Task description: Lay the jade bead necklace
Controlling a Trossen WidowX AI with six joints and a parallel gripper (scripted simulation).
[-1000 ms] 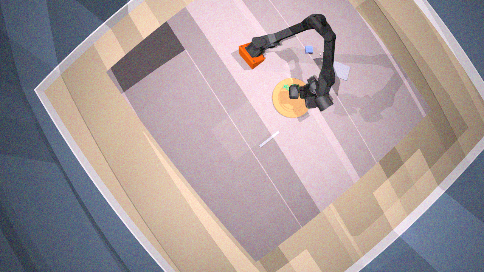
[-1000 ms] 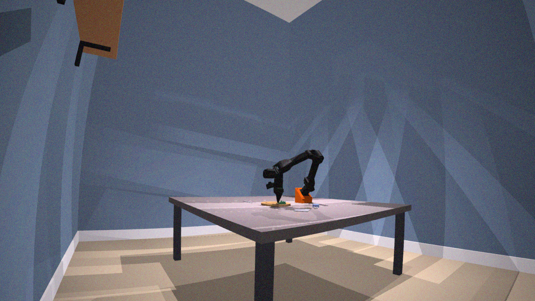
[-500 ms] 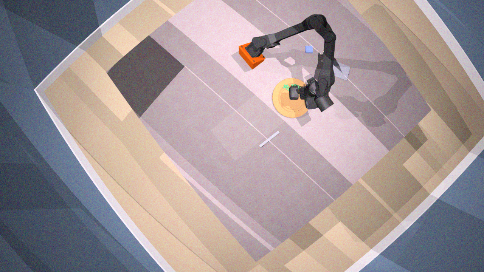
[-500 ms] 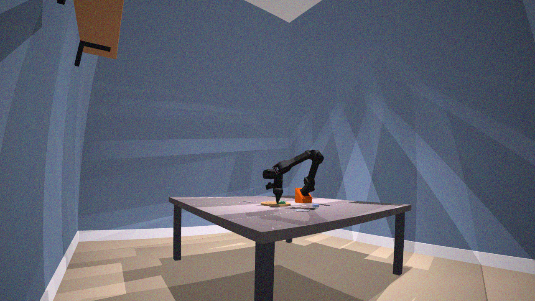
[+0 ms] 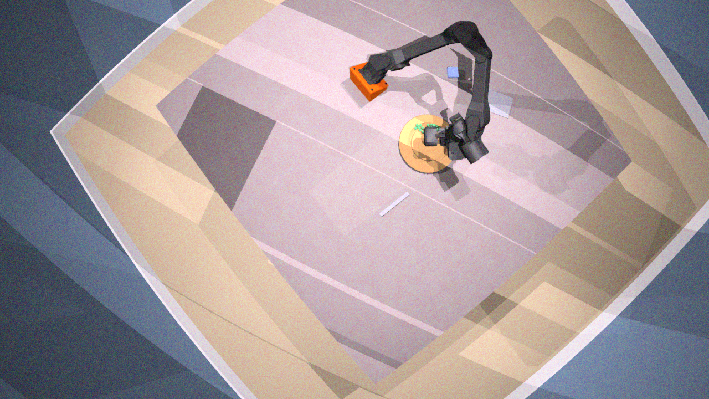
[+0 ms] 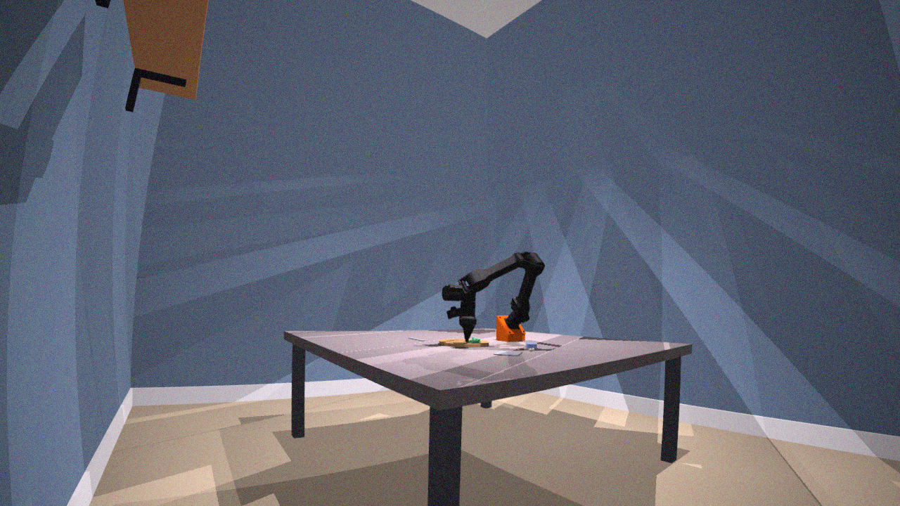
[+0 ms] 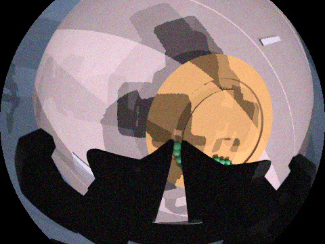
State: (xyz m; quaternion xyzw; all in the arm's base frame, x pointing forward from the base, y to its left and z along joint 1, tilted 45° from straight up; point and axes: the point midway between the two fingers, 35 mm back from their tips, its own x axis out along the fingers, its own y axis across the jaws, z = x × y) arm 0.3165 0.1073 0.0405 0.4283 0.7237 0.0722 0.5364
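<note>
My gripper tip is 3 cm past the round tan bead board, 6 cm to the left of it and 1 cm above it. The rest, counted from my gripper tip: white strip (8 cm ahead, 27 cm to the right, 2 cm below); pale square sheet (1 cm behind, 24 cm to the left, 2 cm below); blue cube (19 cm behind, 17 cm to the left, 1 cm below).
</note>
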